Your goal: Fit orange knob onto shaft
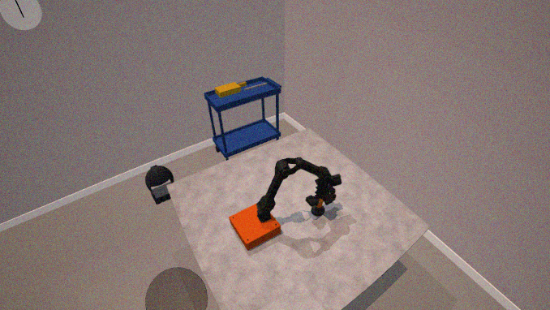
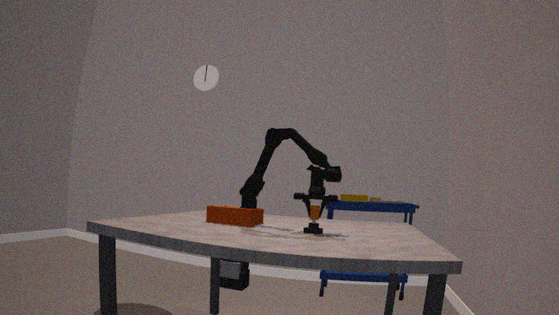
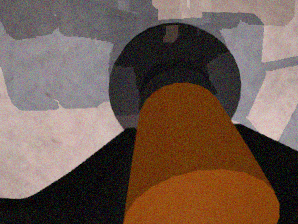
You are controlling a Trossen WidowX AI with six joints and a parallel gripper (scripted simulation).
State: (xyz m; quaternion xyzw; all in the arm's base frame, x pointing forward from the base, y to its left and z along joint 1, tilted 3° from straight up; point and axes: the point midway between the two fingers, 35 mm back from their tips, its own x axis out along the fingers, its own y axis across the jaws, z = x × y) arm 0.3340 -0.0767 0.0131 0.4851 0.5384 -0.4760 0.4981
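Right now my gripper tip is 30 mm below the orange knob. The rest, counted from my gripper tip: pedestal 40 mm below.
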